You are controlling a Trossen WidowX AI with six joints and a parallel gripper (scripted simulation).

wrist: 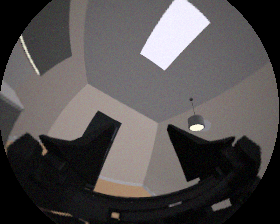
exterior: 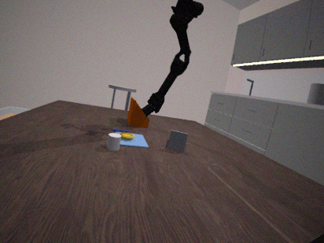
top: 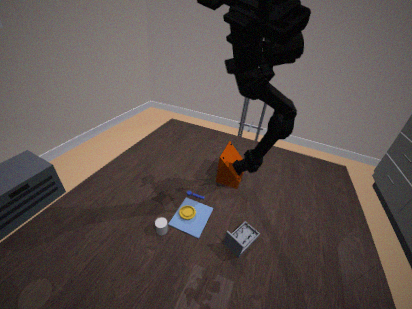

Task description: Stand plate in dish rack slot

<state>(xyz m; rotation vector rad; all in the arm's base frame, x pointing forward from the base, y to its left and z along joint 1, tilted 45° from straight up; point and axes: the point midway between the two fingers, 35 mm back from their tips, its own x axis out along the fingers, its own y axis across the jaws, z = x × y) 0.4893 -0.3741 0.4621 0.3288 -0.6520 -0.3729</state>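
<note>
The yellow plate lies 740 mm below my gripper tip, 140 mm to the right of it and 120 mm behind it. Also, from my gripper tip: grey dish rack 730 mm below, 140 mm behind, 100 mm to the left; then blue mat 750 mm below, 120 mm to the right, 120 mm behind; then white cup 730 mm below, 180 mm to the right, 10 mm behind.
</note>
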